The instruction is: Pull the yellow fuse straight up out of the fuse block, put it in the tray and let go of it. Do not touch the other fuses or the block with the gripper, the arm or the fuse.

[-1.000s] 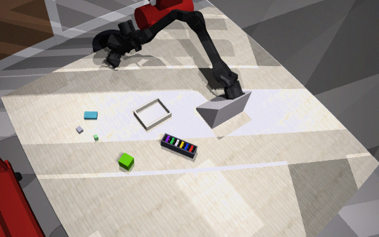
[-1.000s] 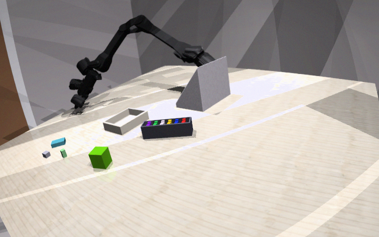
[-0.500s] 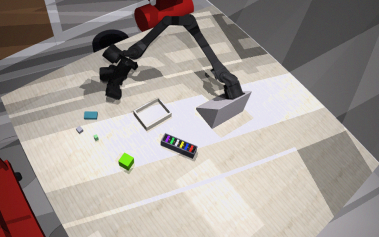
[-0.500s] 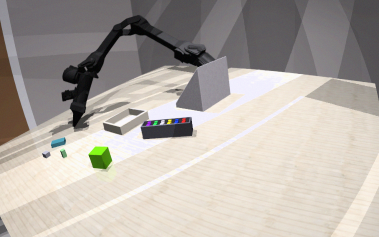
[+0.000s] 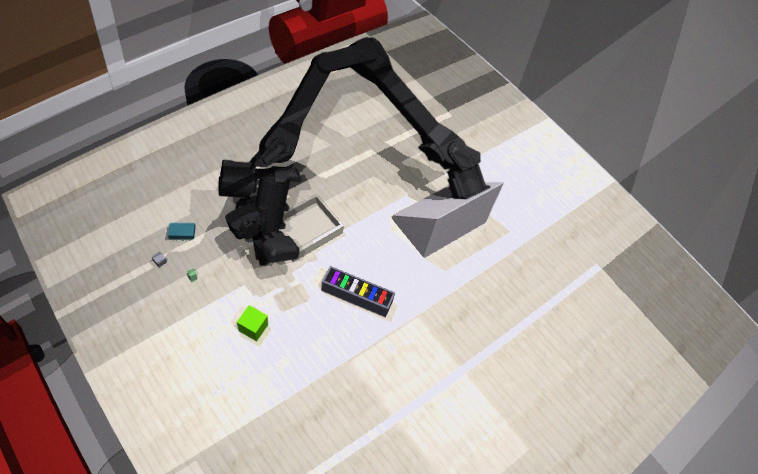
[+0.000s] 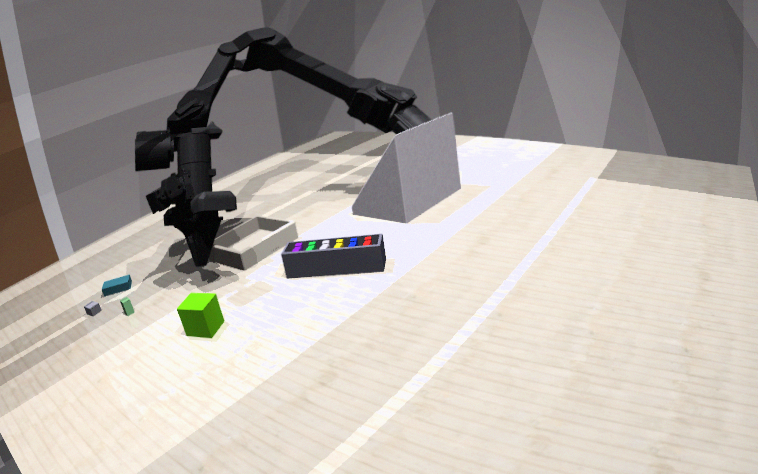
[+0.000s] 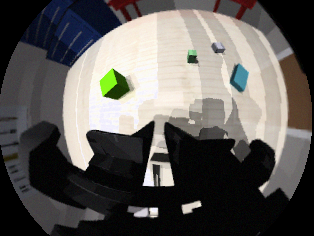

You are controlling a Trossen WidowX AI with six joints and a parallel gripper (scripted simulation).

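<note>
My gripper tip is now 160 mm past the yellow fuse, 150 mm to the right of it and 10 mm above it. Round my gripper tip: teal block: 160 mm to the right, 120 mm ahead, 30 mm below; small green piece: 130 mm ahead, 50 mm to the right, 20 mm below; grey tray: 130 mm behind, 50 mm to the right, 30 mm below.
</note>
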